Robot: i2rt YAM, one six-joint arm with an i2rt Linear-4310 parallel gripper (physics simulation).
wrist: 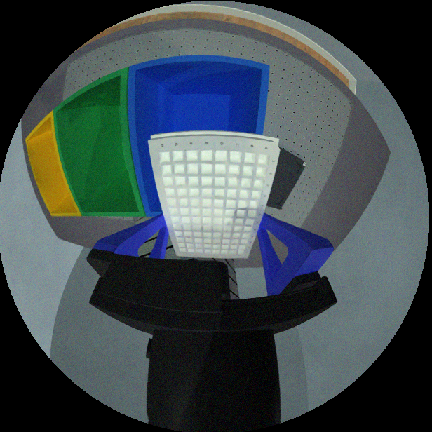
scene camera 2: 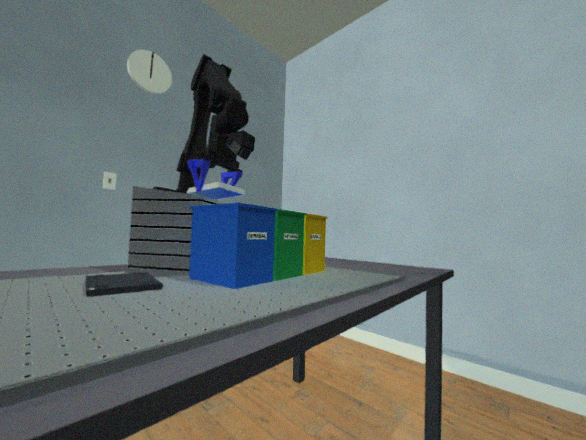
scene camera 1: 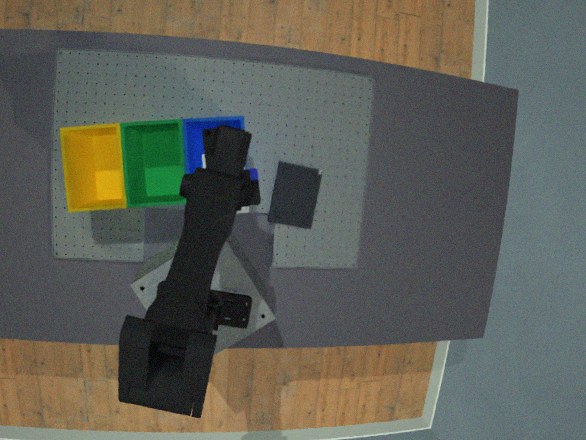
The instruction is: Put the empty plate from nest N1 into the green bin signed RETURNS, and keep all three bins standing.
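Seen in the pictures: gripper, fingertip midpoint: (scene camera 2: 212, 194); arm's base, link origin: (scene camera 2: 186, 196).
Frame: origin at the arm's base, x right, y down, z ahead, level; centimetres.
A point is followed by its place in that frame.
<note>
My gripper (scene camera 2: 215, 186) {z 24.7, x 0.6, y 2.1 cm} (wrist: 212, 216) has blue fingers and is shut on the white many-welled plate (scene camera 2: 231, 188) {z 31.8, x -1.2, y 1.1 cm} (wrist: 212, 195), one finger at each long side. The plate is above the rim height of the blue bin (scene camera 1: 195, 145) {z 32.9, x -9.0, y 23.2 cm} (scene camera 2: 215, 245) {z 33.1, x 2.7, y 14.8 cm} (wrist: 200, 110), partly over its near right part. The green bin (scene camera 1: 162, 162) {z 27.0, x -16.6, y 23.2 cm} (scene camera 2: 289, 250) {z 35.4, x -17.0, y 16.1 cm} (wrist: 92, 160) stands upright between the blue bin and the yellow bin (scene camera 1: 95, 160) {z 24.4, x -33.9, y 23.3 cm} (scene camera 2: 315, 250) {z 32.0, x -30.2, y 16.6 cm} (wrist: 50, 170), also upright. The bins' signs are too blurred to read surely. In scene camera 1 the arm hides most of the plate.
A flat dark block (scene camera 1: 295, 195) {z 25.1, x 19.3, y 22.3 cm} (scene camera 2: 122, 283) {z 29.6, x 19.7, y 22.3 cm} (wrist: 286, 177), with no plate on it, lies right of the bins on the perforated board (scene camera 1: 325, 125) {z 45.3, x 23.7, y 23.5 cm} (scene camera 2: 125, 325) {z 51.6, x 21.4, y 23.5 cm} (wrist: 305, 115). The arm's grey slatted pedestal (scene camera 2: 160, 230) {z 7.2, x 8.9, y 11.8 cm} stands close to the bins.
</note>
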